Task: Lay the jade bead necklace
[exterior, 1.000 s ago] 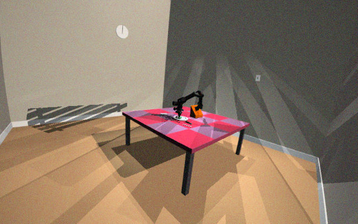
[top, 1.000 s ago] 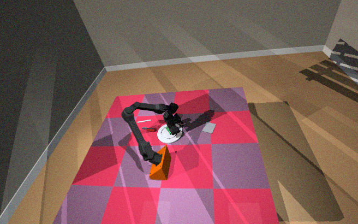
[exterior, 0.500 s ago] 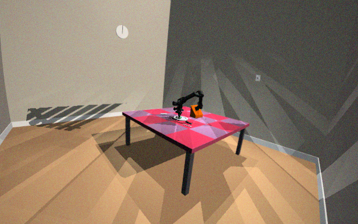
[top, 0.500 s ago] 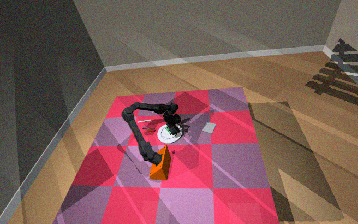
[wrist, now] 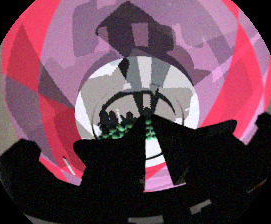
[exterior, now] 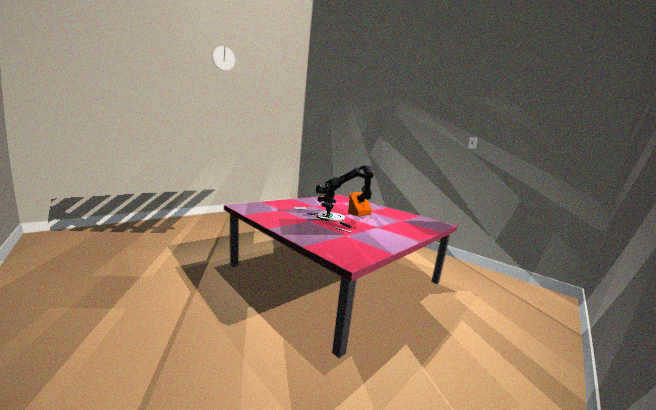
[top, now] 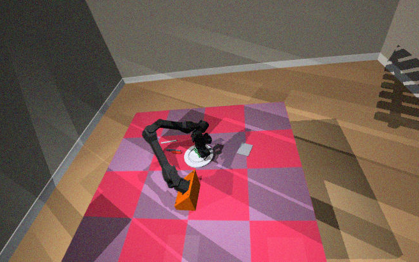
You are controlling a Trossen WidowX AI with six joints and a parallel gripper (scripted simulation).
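Right now the round white bead board is 30 mm to the left of my gripper tip and 10 mm below it. Round my gripper tip: red-handled tool: 50 mm ahead, 210 mm to the left, 10 mm below; then flat grey pad: 30 mm ahead, 280 mm to the right, 10 mm below; then thin white rod: 150 mm ahead, 270 mm to the left, 10 mm below.
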